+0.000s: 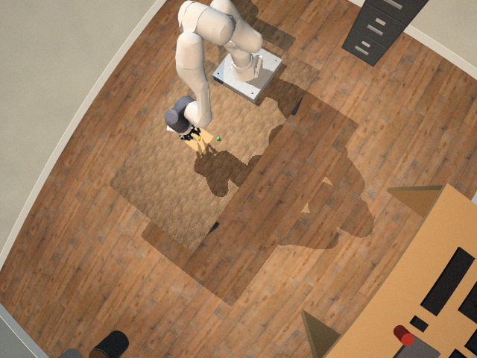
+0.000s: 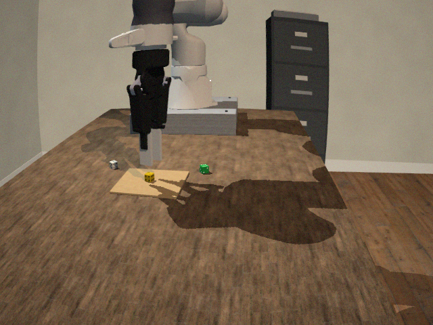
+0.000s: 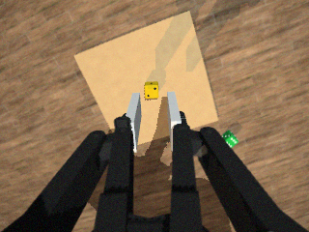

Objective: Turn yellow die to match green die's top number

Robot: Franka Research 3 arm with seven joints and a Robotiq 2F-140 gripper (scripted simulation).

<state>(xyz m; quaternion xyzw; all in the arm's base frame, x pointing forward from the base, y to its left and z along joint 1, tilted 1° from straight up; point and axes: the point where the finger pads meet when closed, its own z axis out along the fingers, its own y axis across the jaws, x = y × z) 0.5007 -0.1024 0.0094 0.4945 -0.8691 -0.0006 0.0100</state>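
The yellow die lies 6 cm below my hand and 1 cm to the right of it. The rest, counted from my hand: white die: 10 cm to the right, 10 cm behind, 7 cm below; tan mat: 8 cm below; green die: 11 cm to the left, 7 cm below, 5 cm behind.
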